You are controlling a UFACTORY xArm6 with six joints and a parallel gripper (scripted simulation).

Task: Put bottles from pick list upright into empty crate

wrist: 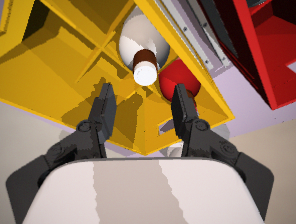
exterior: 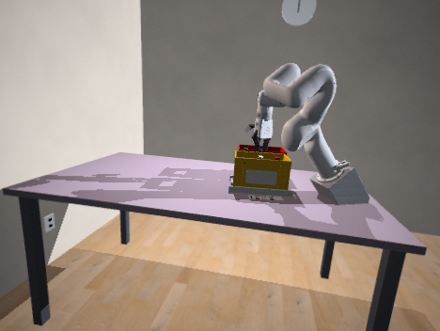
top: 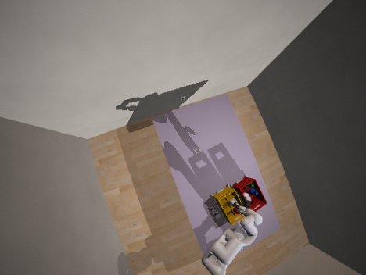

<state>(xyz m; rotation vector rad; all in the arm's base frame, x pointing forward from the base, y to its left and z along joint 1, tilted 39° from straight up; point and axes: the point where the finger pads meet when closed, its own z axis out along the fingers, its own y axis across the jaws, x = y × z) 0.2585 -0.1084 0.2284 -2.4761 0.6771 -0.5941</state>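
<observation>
Right now my hand is 15 cm short of the green-label bottle, 19 cm to the left of it and 12 cm above it. Round my hand: red crate: 5 cm ahead, 18 cm to the right, 13 cm below; then white bottle: 12 cm below; then yellow crate: 2 cm behind, 4 cm to the left, 13 cm below.
</observation>
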